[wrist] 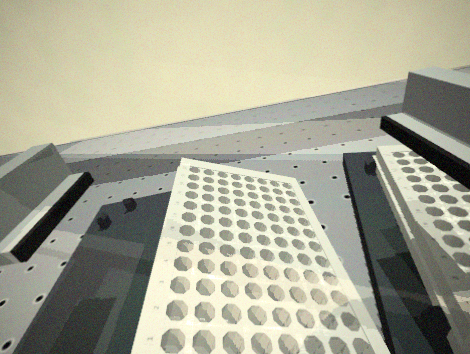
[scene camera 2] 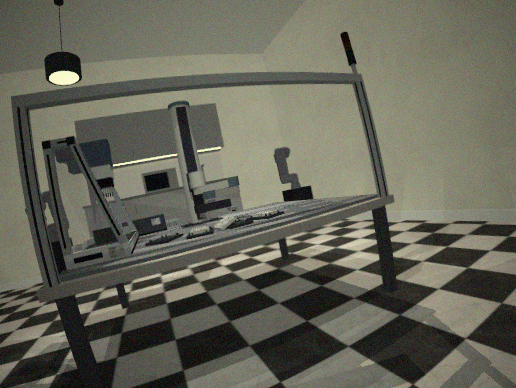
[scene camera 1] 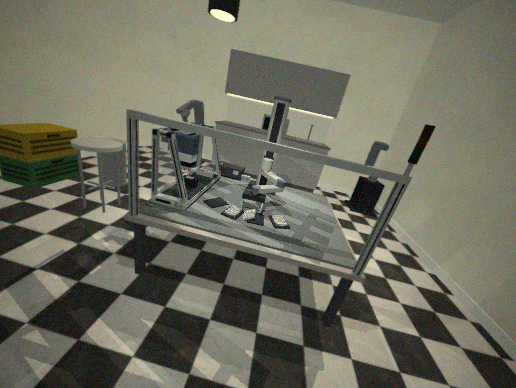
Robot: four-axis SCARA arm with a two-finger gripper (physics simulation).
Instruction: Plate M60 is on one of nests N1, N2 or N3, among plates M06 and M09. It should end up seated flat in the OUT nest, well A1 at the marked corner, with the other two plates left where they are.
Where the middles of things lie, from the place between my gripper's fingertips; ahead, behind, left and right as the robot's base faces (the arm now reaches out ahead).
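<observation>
Measured from my hand, the OUT nest (wrist: 100,293) is 5 cm to the left, 2 cm behind and 7 cm below, and going by their middles it's the nearest to my hand of the things named here. Nest N2 (wrist: 405,310) is 12 cm to the right of my hand, 2 cm behind it and 7 cm below it. The metal post (scene camera 2: 23,110) is 69 cm to the right of my hand, 30 cm ahead of it and 20 cm above it, which makes the post the farthest from my hand of the things named here, again going by their middles.
</observation>
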